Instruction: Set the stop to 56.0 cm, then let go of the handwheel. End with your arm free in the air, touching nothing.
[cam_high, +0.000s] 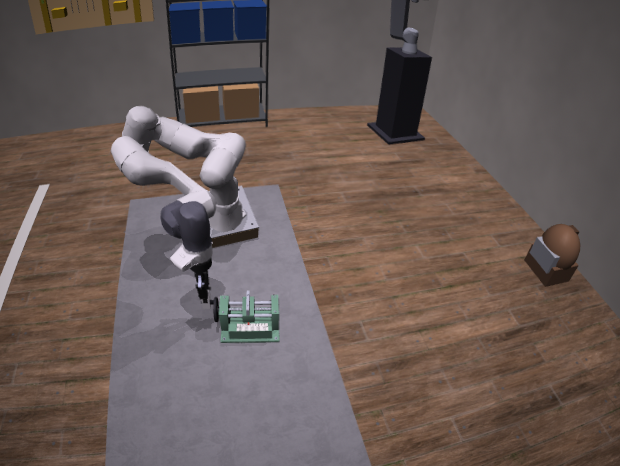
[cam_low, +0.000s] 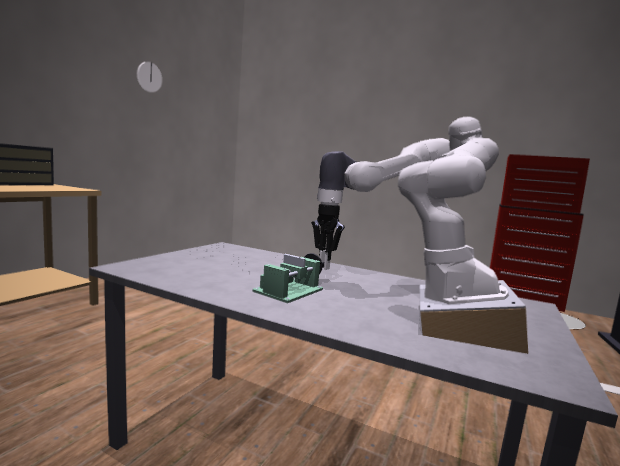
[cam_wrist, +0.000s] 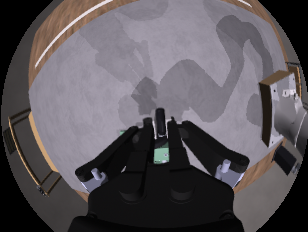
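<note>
My hand is 130 mm to the right of the stop carriage and 80 mm short of it. Also, from my hand: black handwheel (20 mm to the left, 20 mm below, 10 mm ahead).
</note>
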